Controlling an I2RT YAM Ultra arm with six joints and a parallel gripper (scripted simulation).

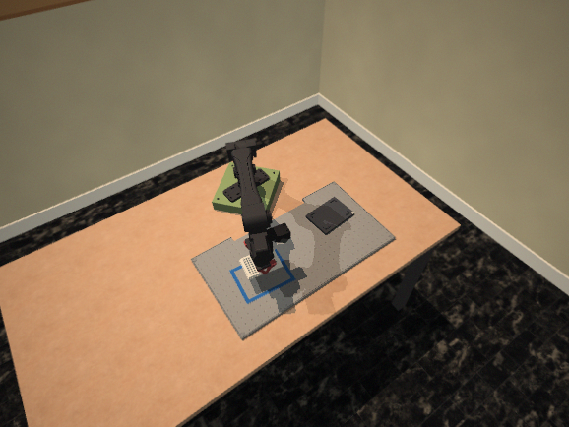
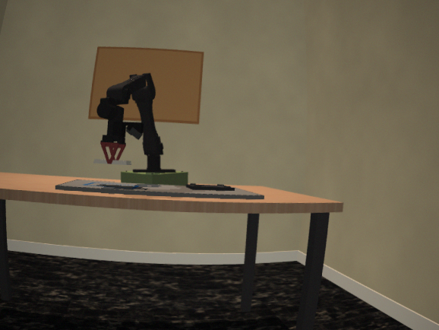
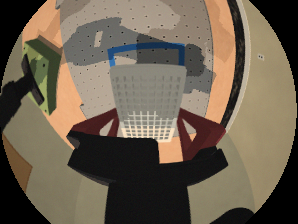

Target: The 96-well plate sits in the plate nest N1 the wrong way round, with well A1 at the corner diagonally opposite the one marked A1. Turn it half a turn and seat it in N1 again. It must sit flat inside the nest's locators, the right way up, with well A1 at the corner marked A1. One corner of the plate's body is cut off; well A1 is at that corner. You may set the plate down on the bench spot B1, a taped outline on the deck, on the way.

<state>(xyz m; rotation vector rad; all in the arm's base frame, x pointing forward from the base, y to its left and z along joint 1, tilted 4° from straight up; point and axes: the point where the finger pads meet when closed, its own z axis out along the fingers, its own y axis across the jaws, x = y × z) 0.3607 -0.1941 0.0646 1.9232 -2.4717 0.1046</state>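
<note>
Now: the white 96-well plate right at my hand. From my hand the other things lie so: black plate nest N1 (38 cm to the left, 8 cm below, 4 cm behind).
</note>
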